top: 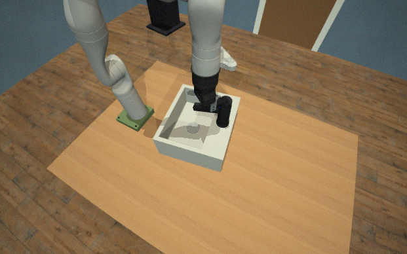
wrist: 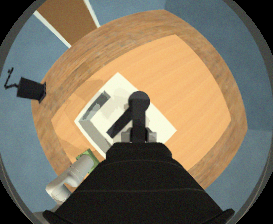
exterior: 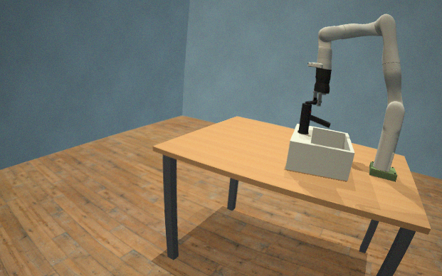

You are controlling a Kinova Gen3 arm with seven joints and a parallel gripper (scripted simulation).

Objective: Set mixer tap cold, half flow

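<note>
Now: the lever 1 cm ahead of my hand and 2 cm to the left of it. The rest, counted from my hand: black mixer tap 1 cm ahead, 4 cm to the left, 5 cm below; then white basin 8 cm behind, 2 cm to the left, 24 cm below.
</note>
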